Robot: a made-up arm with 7 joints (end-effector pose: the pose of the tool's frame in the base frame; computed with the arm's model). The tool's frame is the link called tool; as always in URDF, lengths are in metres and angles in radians.
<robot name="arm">
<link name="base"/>
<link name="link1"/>
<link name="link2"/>
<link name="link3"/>
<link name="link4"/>
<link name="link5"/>
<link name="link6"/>
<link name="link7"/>
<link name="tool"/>
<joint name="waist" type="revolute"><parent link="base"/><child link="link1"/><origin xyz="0 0 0.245" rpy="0 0 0"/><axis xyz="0 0 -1"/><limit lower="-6.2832" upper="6.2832"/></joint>
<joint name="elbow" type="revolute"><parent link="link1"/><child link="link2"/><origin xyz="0 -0.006 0.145" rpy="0 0 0"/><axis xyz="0 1 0"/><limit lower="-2.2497" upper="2.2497"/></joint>
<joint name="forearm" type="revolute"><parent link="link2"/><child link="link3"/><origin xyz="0 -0.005 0.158" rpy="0 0 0"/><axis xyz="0 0 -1"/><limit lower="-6.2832" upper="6.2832"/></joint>
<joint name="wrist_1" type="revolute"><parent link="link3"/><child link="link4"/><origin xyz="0 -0.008 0.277" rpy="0 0 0"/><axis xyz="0 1 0"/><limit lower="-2.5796" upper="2.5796"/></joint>
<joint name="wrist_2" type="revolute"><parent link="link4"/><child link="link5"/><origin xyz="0 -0.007 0.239" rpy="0 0 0"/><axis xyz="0 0 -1"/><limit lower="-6.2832" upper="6.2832"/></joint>
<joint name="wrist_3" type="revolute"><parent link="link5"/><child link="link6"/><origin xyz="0 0 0.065" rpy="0 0 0"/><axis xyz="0 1 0"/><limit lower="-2.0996" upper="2.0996"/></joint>
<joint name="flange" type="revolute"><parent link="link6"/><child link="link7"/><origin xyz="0 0 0.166" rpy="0 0 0"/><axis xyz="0 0 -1"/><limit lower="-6.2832" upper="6.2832"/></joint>
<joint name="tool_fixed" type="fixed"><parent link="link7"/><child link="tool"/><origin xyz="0 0 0" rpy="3.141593 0 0"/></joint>
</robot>
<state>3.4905 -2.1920 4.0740 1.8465 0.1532 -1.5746 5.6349</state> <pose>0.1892 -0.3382 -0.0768 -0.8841 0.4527 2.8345</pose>
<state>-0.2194 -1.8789 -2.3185 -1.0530 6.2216 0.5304 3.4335</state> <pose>-0.6938 -0.4199 0.4006 -1.7054 0.3436 -1.1452</pose>
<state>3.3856 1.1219 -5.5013 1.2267 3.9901 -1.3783 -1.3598</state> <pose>-0.3691 0.4595 0.4458 0.0014 -1.6513 1.0761</pose>
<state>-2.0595 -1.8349 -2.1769 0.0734 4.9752 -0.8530 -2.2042</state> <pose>0.3417 -0.7803 0.2771 -1.7835 -1.1381 -0.5108</pose>
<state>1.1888 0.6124 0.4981 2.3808 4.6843 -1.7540 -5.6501</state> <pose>-0.1639 -0.2791 0.5364 0.5118 1.9610 0.1858</pose>
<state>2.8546 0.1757 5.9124 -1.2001 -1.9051 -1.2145 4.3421</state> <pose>0.0438 0.3022 1.0359 1.1021 1.6981 -0.6448</pose>
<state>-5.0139 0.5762 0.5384 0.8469 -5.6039 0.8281 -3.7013</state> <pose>-0.0975 -0.6364 0.7765 -1.4665 -0.2618 -1.6100</pose>
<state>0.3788 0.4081 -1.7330 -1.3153 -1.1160 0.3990 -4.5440</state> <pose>0.0715 -0.5098 0.9094 -2.0864 -0.2248 -0.6468</pose>
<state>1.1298 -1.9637 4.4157 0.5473 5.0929 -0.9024 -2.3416</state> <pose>-0.1582 0.7843 0.1549 0.6983 -2.3568 1.6596</pose>
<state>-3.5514 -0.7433 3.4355 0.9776 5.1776 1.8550 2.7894</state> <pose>0.4875 0.2767 0.5835 0.7821 0.6016 -0.0993</pose>
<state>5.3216 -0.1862 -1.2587 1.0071 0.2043 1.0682 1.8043</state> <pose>-0.2545 0.2585 0.9314 1.2169 -0.1414 0.8565</pose>
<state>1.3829 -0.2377 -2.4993 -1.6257 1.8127 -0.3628 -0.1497</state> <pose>-0.2708 -0.2887 0.8826 -1.6674 0.6283 -0.6803</pose>
